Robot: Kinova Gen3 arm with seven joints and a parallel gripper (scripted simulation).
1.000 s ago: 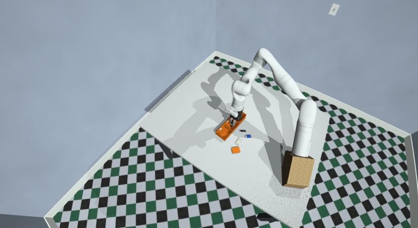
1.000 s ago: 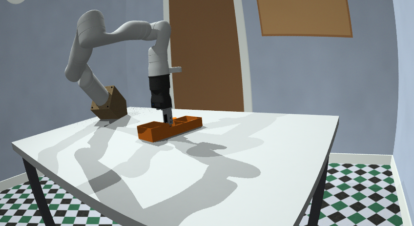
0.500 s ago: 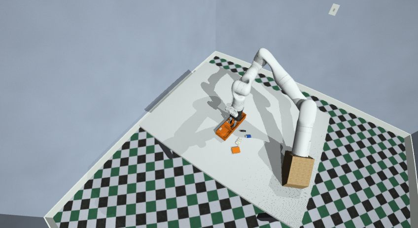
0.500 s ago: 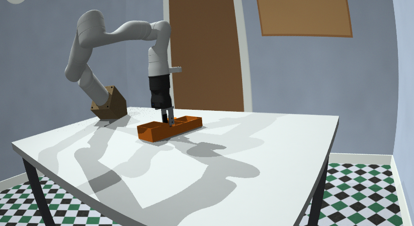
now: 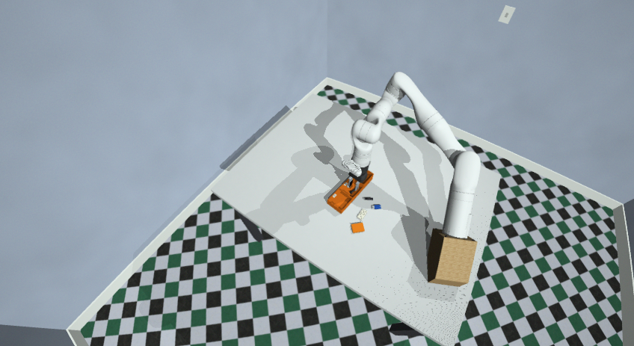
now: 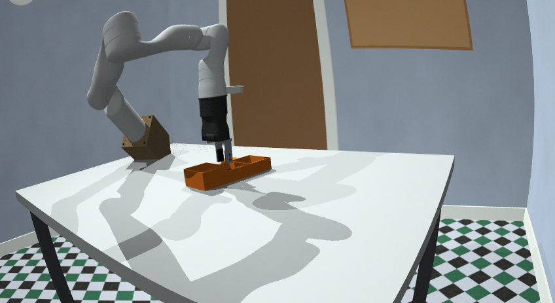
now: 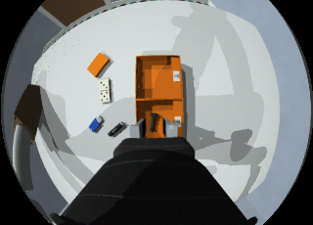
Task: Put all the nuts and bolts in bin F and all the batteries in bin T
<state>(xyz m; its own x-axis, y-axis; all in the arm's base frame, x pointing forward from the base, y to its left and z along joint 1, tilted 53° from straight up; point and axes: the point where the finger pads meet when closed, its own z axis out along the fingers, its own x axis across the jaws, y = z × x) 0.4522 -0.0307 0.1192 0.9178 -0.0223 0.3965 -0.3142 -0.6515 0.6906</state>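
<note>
The orange bin lies 10 mm ahead of my hand and 40 mm below it. The rest, counted from my hand: bolt: 10 mm to the left, 50 mm below; then grey nut: 30 mm ahead, 20 mm to the right, 50 mm below; then black cylinder: 80 mm behind, 10 mm to the left, 50 mm below.
</note>
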